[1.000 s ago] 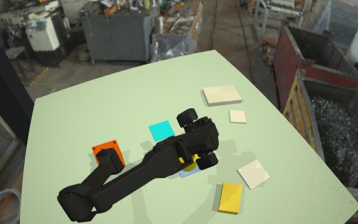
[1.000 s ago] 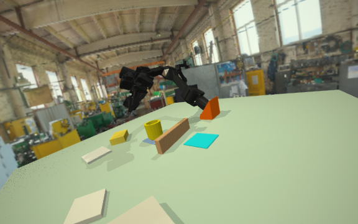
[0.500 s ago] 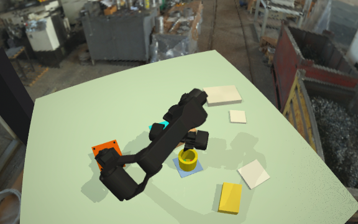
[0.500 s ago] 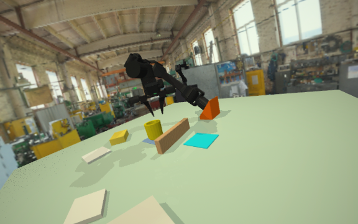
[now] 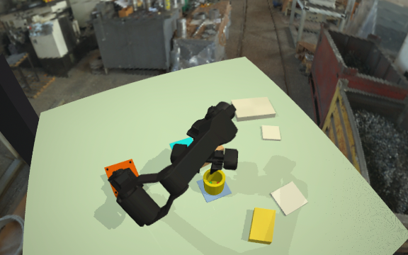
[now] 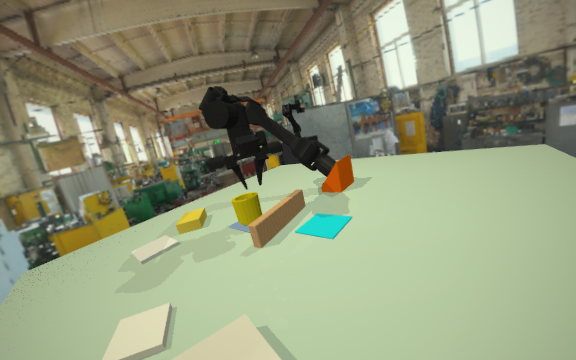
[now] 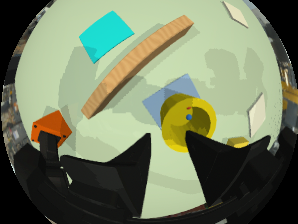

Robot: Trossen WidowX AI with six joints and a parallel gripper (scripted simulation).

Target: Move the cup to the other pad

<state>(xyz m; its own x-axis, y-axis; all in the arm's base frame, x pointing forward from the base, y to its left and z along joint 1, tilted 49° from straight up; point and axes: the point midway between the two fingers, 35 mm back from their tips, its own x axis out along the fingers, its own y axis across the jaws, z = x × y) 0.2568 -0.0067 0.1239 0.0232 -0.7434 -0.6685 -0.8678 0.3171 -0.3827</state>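
Right now the yellow cup is 5 cm below my gripper tip, 2 cm to the right of it and 2 cm ahead of it. The rest, counted from my gripper tip: light blue pad: 10 cm below, 3 cm ahead, 1 cm to the right; wooden bar: 9 cm to the left, 7 cm below, 1 cm ahead; cyan pad: 19 cm to the left, 10 cm below, 1 cm behind.
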